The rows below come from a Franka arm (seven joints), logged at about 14 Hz.
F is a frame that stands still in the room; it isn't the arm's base.
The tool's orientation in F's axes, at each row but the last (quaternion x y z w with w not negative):
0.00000, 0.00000, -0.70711, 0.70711
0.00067, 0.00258, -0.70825, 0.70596
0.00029, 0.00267, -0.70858, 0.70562
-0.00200, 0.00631, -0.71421, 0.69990
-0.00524, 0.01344, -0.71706, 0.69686
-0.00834, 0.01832, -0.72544, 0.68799
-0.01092, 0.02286, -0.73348, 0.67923
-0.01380, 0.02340, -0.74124, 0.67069
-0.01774, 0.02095, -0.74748, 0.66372
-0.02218, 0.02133, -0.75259, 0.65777
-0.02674, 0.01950, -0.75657, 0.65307
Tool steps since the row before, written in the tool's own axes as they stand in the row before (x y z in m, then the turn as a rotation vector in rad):
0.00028, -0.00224, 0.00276, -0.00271, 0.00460, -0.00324
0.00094, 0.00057, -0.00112, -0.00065, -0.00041, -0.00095
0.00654, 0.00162, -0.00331, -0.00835, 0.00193, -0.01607
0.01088, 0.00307, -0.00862, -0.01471, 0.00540, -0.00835
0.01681, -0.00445, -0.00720, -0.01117, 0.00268, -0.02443
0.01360, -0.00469, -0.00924, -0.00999, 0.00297, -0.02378
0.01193, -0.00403, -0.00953, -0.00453, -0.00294, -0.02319
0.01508, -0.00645, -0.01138, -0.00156, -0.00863, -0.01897
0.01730, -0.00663, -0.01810, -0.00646, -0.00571, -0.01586
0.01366, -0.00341, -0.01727, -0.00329, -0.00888, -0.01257
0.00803, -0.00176, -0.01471, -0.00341, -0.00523, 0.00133
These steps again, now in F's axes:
-0.00224, -0.00028, 0.00276, 0.00460, 0.00271, -0.00324
0.00056, -0.00094, -0.00113, -0.00041, 0.00066, -0.00095
0.00158, -0.00653, -0.00334, 0.00191, 0.00841, -0.01604
0.00275, -0.01089, -0.00872, 0.00560, 0.01465, -0.00833
-0.00512, -0.01659, -0.00727, 0.00236, 0.01138, -0.02437
-0.00575, -0.01319, -0.00923, 0.00261, 0.01018, -0.02374
-0.00538, -0.01141, -0.00950, -0.00367, 0.00517, -0.02295
-0.00851, -0.01418, -0.01118, -0.00940, 0.00272, -0.01847
-0.00960, -0.01625, -0.01773, -0.00576, 0.00721, -0.01551
-0.00626, -0.01303, -0.01696, -0.00912, 0.00449, -0.01202
-0.00388, -0.00777, -0.01444, -0.00458, 0.00415, 0.00161

